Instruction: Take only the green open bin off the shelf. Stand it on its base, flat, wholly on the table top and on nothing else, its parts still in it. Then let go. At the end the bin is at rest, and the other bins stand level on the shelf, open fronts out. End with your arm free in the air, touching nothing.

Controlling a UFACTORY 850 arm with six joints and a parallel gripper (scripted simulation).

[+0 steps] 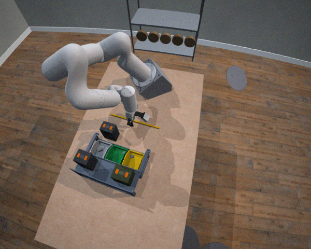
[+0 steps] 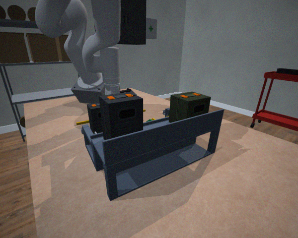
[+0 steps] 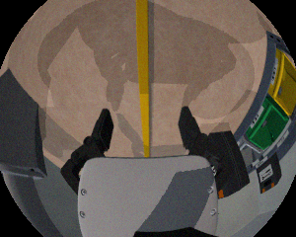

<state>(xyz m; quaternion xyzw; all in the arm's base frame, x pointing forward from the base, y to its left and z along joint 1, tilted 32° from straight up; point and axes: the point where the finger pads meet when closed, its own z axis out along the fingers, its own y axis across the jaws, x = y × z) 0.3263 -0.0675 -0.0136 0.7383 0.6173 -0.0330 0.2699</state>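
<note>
My hand is 2 cm above the thin yellow bar. Also, from my hand: yellow bin: 32 cm ahead, 3 cm to the left, 2 cm above; green bin: 30 cm ahead, 8 cm to the right, 2 cm above.
</note>
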